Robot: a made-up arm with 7 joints. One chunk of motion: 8 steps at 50 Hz.
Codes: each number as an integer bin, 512 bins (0 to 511) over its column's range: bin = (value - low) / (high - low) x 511, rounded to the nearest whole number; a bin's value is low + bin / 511 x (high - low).
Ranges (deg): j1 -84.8..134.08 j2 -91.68..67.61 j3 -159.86..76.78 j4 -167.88..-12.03 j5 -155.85..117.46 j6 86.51..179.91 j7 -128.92..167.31
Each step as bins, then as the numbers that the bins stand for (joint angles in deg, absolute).
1 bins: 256 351 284 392 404 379 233
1 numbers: 24.85 17.73 -28.34 -48.32 60.23 155.78 6.15
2 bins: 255 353 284 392 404 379 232
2 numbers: 24.43 18.36 -28.34 -48.32 60.23 155.78 5.57
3 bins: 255 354 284 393 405 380 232
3 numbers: 24.43 18.67 -28.34 -48.02 60.77 155.97 5.57
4 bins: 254 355 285 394 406 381 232
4 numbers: 24.00 18.98 -27.88 -47.71 61.30 156.15 5.57
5 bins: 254 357 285 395 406 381 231
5 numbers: 24.00 19.60 -27.88 -47.41 61.30 156.15 4.99
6 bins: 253 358 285 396 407 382 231
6 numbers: 23.57 19.92 -27.88 -47.10 61.84 156.33 4.99
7 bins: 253 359 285 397 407 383 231
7 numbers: 23.57 20.23 -27.88 -46.80 61.84 156.51 4.99
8 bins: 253 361 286 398 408 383 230
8 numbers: 23.57 20.85 -27.42 -46.49 62.37 156.51 4.41
